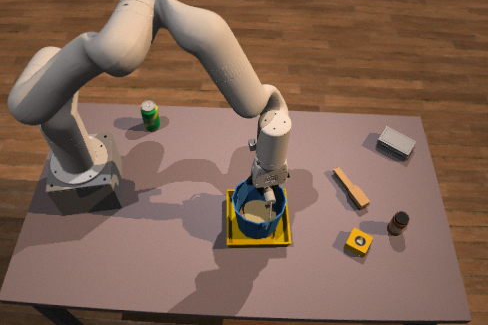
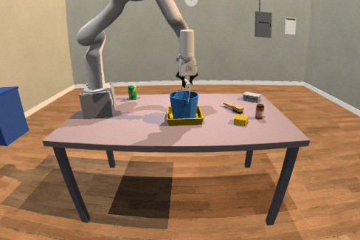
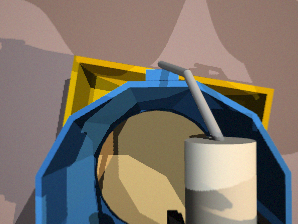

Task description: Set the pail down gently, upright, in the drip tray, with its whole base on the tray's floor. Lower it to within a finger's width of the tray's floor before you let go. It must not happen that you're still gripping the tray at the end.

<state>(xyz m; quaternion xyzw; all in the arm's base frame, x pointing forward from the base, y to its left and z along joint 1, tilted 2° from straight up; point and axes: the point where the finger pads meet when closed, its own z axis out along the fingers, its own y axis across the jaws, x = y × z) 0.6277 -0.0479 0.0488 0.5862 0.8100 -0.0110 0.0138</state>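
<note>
Now: hand 30 mm above the pail handle and 10 mm past it. From my hand the other things lie so: blue pail (90 mm below, 10 mm behind); grey box (490 mm ahead, 380 mm to the left, 200 mm below); yellow drip tray (210 mm below, 20 mm behind, 10 mm to the right).
</note>
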